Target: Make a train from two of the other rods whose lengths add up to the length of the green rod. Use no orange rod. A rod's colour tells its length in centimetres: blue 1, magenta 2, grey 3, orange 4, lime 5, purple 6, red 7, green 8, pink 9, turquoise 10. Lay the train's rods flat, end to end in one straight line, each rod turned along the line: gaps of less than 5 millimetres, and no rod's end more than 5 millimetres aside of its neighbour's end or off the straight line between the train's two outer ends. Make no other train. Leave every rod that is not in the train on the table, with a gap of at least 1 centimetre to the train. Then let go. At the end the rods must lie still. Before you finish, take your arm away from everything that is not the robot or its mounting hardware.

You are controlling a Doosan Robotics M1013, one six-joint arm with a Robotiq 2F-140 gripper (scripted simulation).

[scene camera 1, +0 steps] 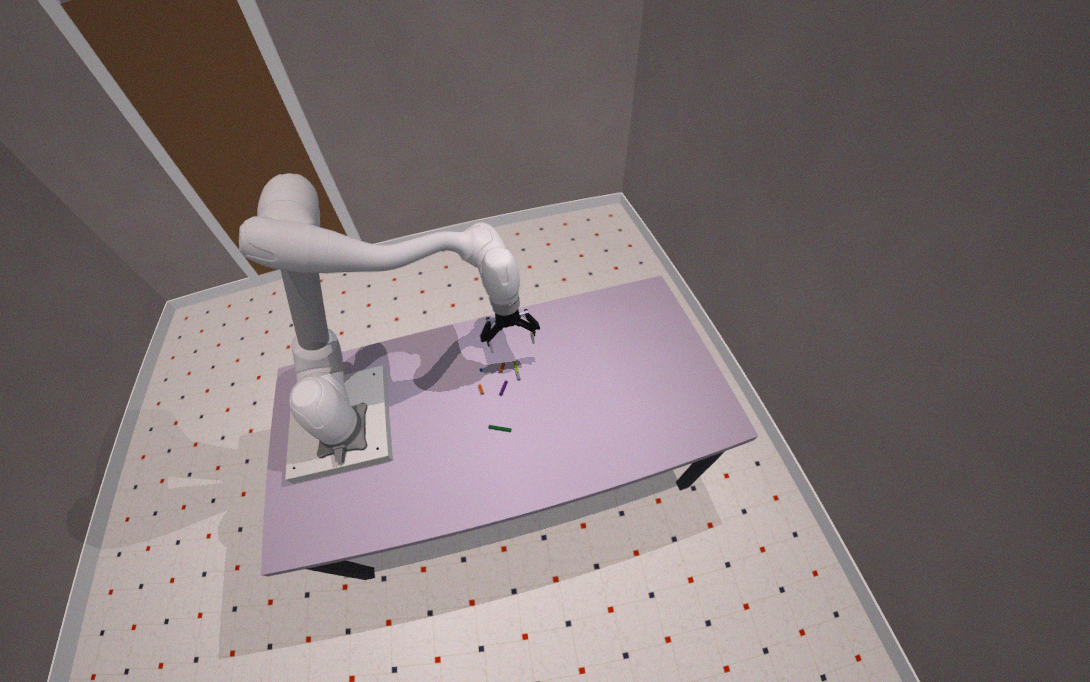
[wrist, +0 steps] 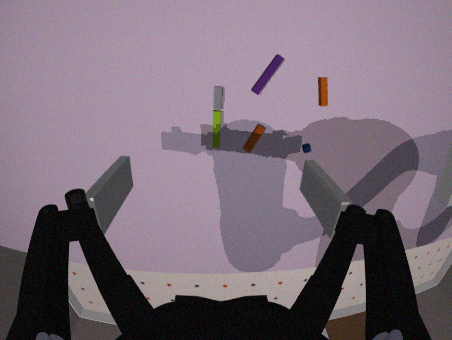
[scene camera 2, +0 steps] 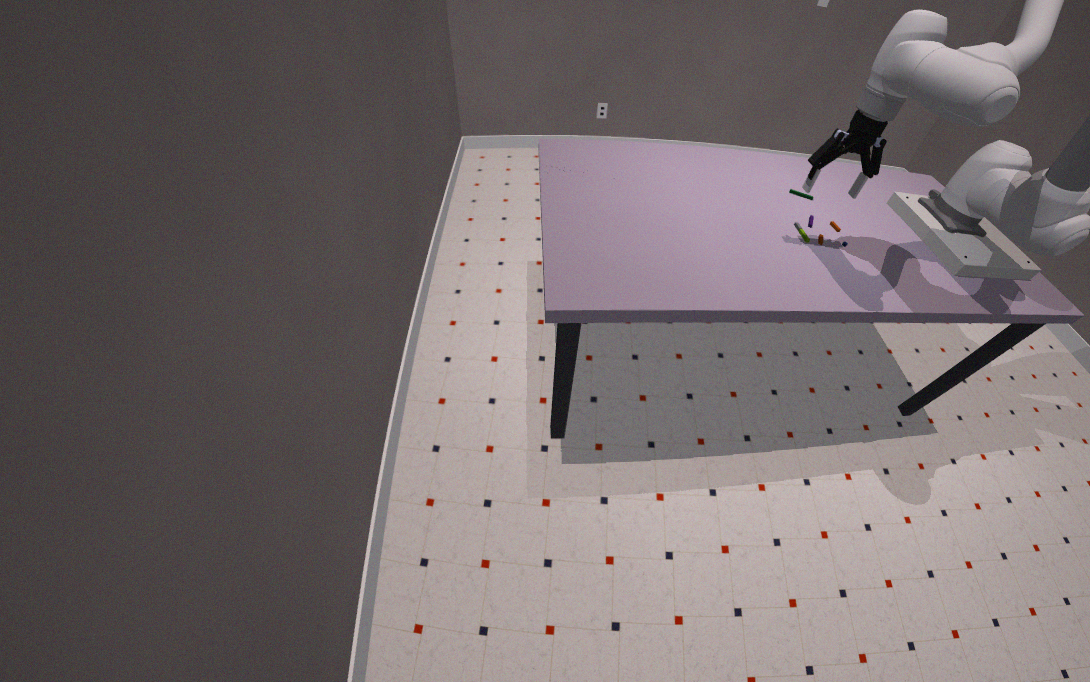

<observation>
my gripper: scene camera 1; wrist 217,173; scene camera 2
same spot on my gripper: [scene camera 1: 487,335] = [scene camera 2: 870,172]
</observation>
